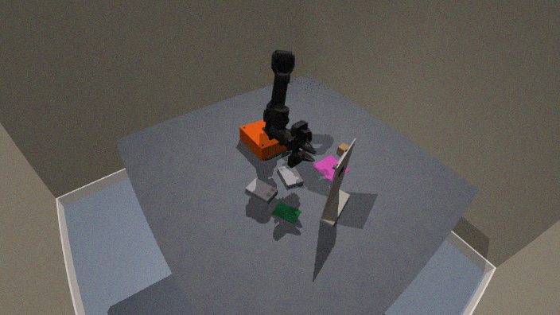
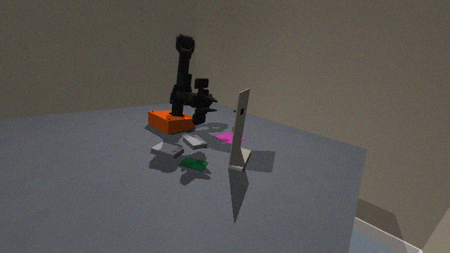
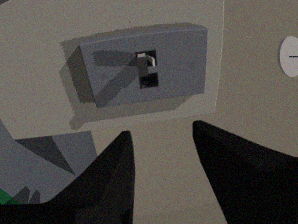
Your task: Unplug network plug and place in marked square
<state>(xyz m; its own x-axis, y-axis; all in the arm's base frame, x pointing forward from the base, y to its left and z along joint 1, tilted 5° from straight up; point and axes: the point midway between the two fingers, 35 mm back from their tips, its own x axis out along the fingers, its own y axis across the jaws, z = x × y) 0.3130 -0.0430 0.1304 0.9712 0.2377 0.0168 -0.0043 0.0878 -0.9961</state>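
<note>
The pale plug lies 80 mm ahead of my gripper tip and 40 mm to the left of it. Round my gripper tip: pale upright panel 100 mm ahead, 50 mm to the left, 70 mm below; green plate 40 mm ahead, 120 mm to the right, 200 mm below; magenta square 70 mm behind, 180 mm to the left, 200 mm below.
</note>
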